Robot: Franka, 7 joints.
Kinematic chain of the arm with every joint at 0, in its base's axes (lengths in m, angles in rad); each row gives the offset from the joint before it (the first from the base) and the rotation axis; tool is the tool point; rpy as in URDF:
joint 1: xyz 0 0 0.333 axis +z
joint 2: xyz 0 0 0 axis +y
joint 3: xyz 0 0 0.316 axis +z
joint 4: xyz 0.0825 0 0 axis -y
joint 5: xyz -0.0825 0 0.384 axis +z
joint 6: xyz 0 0 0 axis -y
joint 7: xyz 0.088 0 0 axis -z
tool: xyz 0 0 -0.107 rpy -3.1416 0 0
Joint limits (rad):
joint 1: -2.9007..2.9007
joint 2: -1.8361..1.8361
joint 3: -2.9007..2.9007
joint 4: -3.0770..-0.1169
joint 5: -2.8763..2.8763
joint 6: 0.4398..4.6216
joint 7: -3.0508..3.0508
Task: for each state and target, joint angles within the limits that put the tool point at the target. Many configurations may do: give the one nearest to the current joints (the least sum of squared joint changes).
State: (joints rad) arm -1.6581 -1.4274 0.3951 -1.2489 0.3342 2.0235 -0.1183
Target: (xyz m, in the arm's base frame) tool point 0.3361 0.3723 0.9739
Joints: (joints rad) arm -1.8488 -1.1818 0.4624 -0.9619 0.3486 2.2527 -0.1183
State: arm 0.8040 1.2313 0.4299 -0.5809 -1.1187 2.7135 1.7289
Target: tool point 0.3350 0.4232 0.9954
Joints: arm 0.7242 0.5171 0.4729 -0.3340 -1.0699 2.6471 1.7289
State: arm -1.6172 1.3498 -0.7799 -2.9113 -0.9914 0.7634 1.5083
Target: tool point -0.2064 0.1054 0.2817
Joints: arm -1.8316 1.4035 -0.8392 -2.8769 -1.0455 0.9219 1.5083
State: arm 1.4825 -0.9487 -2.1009 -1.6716 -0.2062 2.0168 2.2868
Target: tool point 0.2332 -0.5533 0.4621
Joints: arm 1.1258 -0.3171 -2.1824 -1.6907 -0.2093 1.6911 2.2868
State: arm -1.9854 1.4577 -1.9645 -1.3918 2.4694 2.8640 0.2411
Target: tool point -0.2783 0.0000 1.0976
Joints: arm -2.0777 0.7292 -2.5595 -0.9639 2.4059 2.6858 0.2411
